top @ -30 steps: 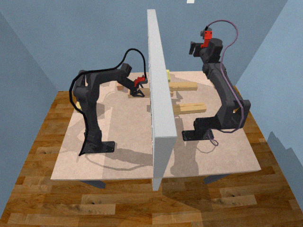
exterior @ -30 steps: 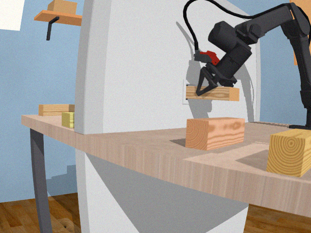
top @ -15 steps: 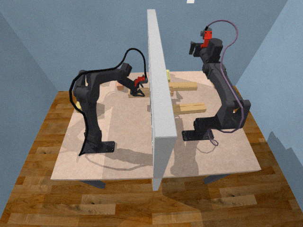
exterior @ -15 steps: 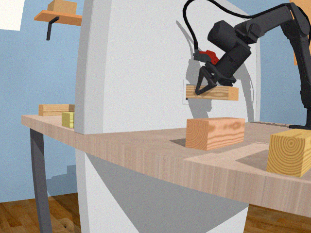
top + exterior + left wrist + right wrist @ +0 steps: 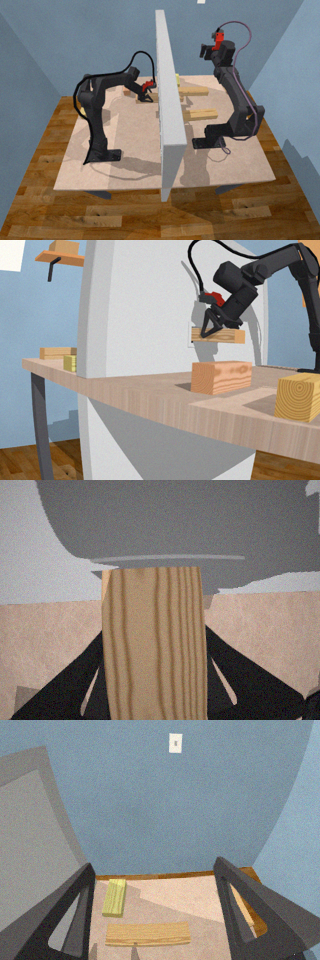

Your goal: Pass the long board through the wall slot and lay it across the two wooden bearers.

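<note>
My left gripper is now 50 mm to the left of the long board. From my left hand the other things lie so: orange block (230 mm ahead, 180 mm to the left, 80 mm below); then yellow block (360 mm to the left, 320 mm ahead, 80 mm below); then yellow-green offcut (260 mm ahead, 220 mm to the right, 90 mm below).
</note>
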